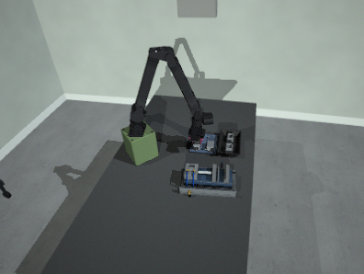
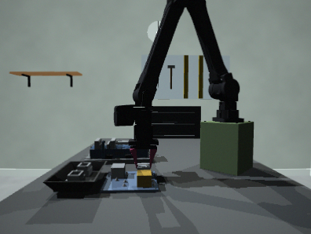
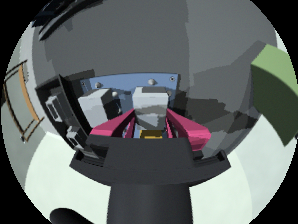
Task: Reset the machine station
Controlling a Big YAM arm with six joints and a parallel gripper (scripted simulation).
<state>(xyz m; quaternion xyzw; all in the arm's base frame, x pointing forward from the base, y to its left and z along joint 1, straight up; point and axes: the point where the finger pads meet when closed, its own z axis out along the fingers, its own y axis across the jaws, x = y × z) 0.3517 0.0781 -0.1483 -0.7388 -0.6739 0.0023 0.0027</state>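
Now: the gray aluminum blank 2 cm below my hand. The rest, counted from my hand: vise: 8 cm ahead, 29 cm to the right; then yellow brass blank: 1 cm ahead, 9 cm to the left, 2 cm below.
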